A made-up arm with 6 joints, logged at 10 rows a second.
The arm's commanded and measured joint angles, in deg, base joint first. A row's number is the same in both.
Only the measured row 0 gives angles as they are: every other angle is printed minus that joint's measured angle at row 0.
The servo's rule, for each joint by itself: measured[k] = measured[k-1] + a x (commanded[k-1-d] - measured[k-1]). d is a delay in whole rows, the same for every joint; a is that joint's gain. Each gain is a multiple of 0.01, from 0.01 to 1. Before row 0 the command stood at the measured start. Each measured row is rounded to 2 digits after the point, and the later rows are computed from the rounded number. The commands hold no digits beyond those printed.
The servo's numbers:
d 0
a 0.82 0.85 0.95 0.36 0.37 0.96
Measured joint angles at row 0:
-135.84 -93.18 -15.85 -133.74 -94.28 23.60
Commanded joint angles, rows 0 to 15:
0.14 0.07 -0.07 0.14 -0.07 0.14
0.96 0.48 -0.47 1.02 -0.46 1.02
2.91 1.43 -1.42 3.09 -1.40 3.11
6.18 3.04 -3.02 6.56 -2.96 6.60
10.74 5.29 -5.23 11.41 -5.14 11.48
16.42 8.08 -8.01 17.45 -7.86 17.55
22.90 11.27 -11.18 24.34 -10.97 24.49
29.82 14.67 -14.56 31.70 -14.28 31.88
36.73 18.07 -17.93 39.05 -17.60 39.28
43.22 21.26 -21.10 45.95 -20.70 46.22
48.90 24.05 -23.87 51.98 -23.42 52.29
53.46 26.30 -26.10 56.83 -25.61 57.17
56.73 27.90 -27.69 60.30 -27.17 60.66
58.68 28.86 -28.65 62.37 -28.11 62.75
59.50 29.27 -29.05 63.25 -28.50 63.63
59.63 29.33 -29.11 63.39 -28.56 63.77
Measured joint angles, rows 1 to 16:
0.11 0.06 -0.07 0.05 -0.03 0.13
0.81 0.42 -0.45 0.40 -0.19 0.98
2.53 1.28 -1.37 1.37 -0.64 3.02
5.52 2.78 -2.94 3.24 -1.50 6.46
9.80 4.91 -5.12 6.18 -2.85 11.28
15.23 7.60 -7.87 10.24 -4.70 17.30
21.52 10.72 -11.01 15.32 -7.02 24.20
28.33 14.08 -14.38 21.22 -9.71 31.57
35.22 17.47 -17.75 27.64 -12.63 38.97
41.78 20.69 -20.93 34.23 -15.62 45.93
47.62 23.55 -23.72 40.62 -18.51 52.04
52.41 25.89 -25.98 46.46 -21.14 56.96
55.95 27.60 -27.60 51.44 -23.37 60.51
58.19 28.67 -28.60 55.37 -25.12 62.66
59.26 29.18 -29.03 58.21 -26.37 63.59
59.56 29.31 -29.11 60.07 -27.18 63.76

